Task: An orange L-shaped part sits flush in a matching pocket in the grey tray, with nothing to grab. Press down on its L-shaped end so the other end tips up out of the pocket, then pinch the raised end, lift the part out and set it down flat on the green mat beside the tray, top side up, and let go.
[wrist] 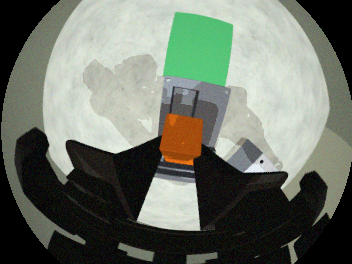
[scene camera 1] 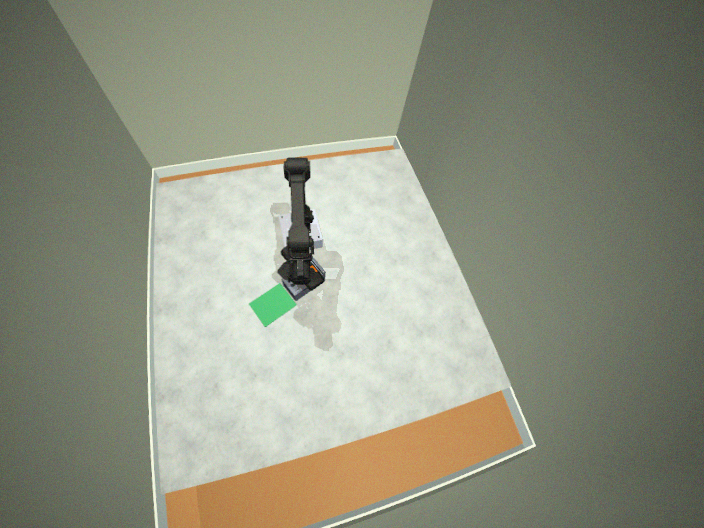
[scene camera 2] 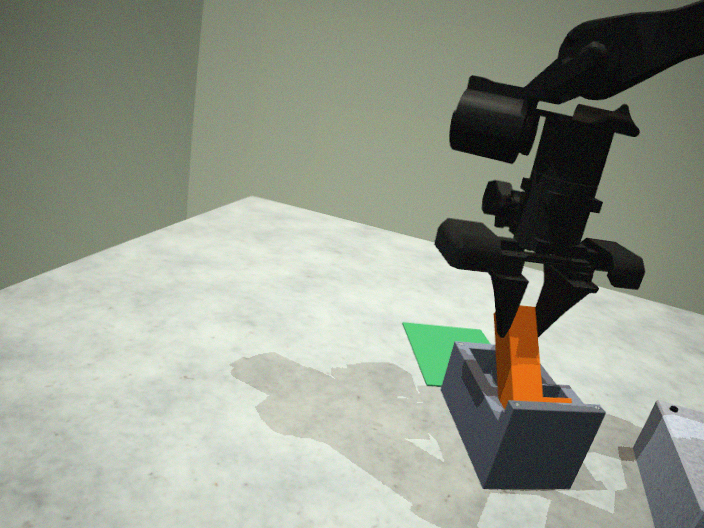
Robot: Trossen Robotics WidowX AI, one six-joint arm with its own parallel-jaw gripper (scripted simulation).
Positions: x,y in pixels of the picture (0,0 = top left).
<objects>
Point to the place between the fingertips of my gripper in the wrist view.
At 179,142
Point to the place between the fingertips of my gripper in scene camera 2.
At 515,336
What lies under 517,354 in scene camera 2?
An orange L-shaped part.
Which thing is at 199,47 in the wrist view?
A green mat.
</objects>
